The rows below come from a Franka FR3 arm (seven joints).
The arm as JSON. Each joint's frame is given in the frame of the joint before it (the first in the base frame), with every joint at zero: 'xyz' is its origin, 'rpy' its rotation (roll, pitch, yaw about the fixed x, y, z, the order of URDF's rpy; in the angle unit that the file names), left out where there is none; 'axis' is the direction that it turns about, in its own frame. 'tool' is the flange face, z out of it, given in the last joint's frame.
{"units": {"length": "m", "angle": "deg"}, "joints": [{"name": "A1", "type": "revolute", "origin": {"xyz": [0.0, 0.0, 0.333]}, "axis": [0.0, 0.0, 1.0]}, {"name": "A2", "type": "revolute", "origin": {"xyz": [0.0, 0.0, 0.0], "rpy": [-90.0, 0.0, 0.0]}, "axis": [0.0, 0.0, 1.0]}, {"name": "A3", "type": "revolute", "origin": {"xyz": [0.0, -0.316, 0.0], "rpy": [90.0, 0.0, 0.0]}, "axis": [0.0, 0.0, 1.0]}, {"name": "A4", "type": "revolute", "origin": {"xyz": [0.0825, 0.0, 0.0], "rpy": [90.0, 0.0, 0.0]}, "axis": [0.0, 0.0, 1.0]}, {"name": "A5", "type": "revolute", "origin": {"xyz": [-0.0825, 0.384, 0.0], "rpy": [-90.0, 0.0, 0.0]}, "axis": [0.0, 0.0, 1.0]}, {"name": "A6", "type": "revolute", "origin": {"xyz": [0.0, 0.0, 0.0], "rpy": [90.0, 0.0, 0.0]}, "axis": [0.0, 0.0, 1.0]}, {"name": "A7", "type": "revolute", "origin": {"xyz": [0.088, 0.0, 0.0], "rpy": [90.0, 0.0, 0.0]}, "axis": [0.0, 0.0, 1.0]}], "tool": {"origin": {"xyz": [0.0, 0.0, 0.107]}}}
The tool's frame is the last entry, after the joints.
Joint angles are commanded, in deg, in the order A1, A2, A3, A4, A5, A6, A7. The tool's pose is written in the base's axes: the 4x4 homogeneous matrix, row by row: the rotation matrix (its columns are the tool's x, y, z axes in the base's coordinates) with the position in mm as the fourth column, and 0 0 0 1 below. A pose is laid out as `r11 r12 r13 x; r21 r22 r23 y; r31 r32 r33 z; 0 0 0 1`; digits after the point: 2 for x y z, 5 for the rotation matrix.
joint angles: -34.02, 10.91, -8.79, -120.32, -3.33, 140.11, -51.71
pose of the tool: 0.97828 0.19470 0.07107 432.24; 0.20366 -0.96671 -0.15491 -397.79; 0.03854 0.16602 -0.98537 345.78; 0 0 0 1
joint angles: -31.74, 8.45, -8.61, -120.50, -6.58, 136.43, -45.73
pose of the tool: 0.98456 0.17093 0.03769 442.08; 0.17483 -0.97087 -0.16386 -375.00; 0.00858 0.16792 -0.98576 362.59; 0 0 0 1
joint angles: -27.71, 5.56, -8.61, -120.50, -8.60, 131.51, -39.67
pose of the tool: 0.98821 0.15293 0.00669 457.65; 0.15199 -0.97508 -0.16159 -339.08; -0.01819 0.16070 -0.98684 382.88; 0 0 0 1
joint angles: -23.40, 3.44, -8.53, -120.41, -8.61, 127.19, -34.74
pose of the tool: 0.99041 0.13752 -0.01345 473.47; 0.13423 -0.98065 -0.14251 -299.86; -0.03279 0.13933 -0.98970 397.12; 0 0 0 1
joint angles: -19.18, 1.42, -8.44, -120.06, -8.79, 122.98, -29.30
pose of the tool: 0.99302 0.11323 -0.03311 486.17; 0.10798 -0.98543 -0.13142 -261.24; -0.04750 0.12693 -0.99077 412.62; 0 0 0 1
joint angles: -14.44, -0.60, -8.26, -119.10, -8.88, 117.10, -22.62
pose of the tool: 0.99470 0.07496 -0.07040 496.40; 0.06632 -0.99081 -0.11789 -217.03; -0.07859 0.11260 -0.99053 430.51; 0 0 0 1
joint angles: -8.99, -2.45, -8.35, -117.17, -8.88, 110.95, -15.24
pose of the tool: 0.99456 0.02956 -0.09984 505.81; 0.01813 -0.99338 -0.11343 -169.72; -0.10254 0.11101 -0.98852 454.48; 0 0 0 1
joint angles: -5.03, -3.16, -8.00, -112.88, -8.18, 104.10, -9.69
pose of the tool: 0.99248 -0.00943 -0.12206 515.17; -0.02244 -0.99415 -0.10565 -132.34; -0.12035 0.10759 -0.98688 486.46; 0 0 0 1
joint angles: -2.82, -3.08, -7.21, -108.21, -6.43, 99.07, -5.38
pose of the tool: 0.99133 -0.05146 -0.12086 523.92; -0.06189 -0.99453 -0.08418 -104.26; -0.11586 0.09093 -0.98909 516.95; 0 0 0 1
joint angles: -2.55, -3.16, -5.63, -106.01, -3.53, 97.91, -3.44
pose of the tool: 0.99328 -0.06886 -0.09299 529.82; -0.07309 -0.99641 -0.04282 -83.02; -0.08971 0.04933 -0.99475 533.92; 0 0 0 1
